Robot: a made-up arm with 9 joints. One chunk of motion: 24 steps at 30 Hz.
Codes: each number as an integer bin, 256 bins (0 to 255) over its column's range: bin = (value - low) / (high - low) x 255, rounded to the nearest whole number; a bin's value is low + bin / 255 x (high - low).
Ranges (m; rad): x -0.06..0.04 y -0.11..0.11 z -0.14..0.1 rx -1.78..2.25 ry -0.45..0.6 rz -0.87..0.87
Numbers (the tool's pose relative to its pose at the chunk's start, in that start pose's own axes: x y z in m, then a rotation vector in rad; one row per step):
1: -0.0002 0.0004 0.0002 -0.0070 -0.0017 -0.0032
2: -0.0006 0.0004 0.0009 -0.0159 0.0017 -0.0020
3: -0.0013 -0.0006 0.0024 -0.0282 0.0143 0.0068
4: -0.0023 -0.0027 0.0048 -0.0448 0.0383 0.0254
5: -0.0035 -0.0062 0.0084 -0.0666 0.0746 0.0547
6: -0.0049 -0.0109 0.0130 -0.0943 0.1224 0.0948
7: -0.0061 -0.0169 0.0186 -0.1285 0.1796 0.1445
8: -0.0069 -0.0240 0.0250 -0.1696 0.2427 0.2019
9: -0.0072 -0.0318 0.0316 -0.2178 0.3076 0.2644
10: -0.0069 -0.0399 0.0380 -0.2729 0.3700 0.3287
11: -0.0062 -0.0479 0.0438 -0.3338 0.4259 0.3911
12: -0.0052 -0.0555 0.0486 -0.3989 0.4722 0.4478
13: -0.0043 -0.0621 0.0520 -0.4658 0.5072 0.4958
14: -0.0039 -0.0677 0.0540 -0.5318 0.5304 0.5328
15: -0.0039 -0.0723 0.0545 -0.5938 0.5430 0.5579
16: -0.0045 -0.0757 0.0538 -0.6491 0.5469 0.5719
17: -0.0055 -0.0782 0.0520 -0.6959 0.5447 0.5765
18: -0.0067 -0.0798 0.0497 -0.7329 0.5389 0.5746
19: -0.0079 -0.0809 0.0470 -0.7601 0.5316 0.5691
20: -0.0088 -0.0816 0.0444 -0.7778 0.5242 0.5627
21: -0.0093 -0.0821 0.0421 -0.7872 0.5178 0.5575
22: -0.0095 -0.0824 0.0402 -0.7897 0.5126 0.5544
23: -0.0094 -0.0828 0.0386 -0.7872 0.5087 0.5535
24: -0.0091 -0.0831 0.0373 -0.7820 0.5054 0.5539
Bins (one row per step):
1: 152 128 149 112 109 127
2: 151 128 150 112 110 127
3: 150 127 151 111 113 128
4: 147 124 154 110 119 131
5: 144 120 158 108 127 136
6: 141 115 163 107 139 141
7: 137 108 169 104 153 149
8: 135 100 175 102 168 157
9: 135 91 182 99 184 166
10: 135 81 189 95 199 176
11: 137 72 195 92 213 185
12: 140 63 200 87 224 193
13: 142 56 204 83 232 200
14: 143 49 206 79 238 206
15: 143 44 207 75 241 209
16: 142 40 206 72 242 211
17: 139 37 204 69 242 212
18: 136 35 202 66 240 212
19: 133 34 199 65 238 211
20: 131 33 196 63 237 210
21: 129 32 193 63 235 209
22: 129 32 191 63 234 209
23: 129 32 190 63 233 209
24: 130 31 188 63 232 209

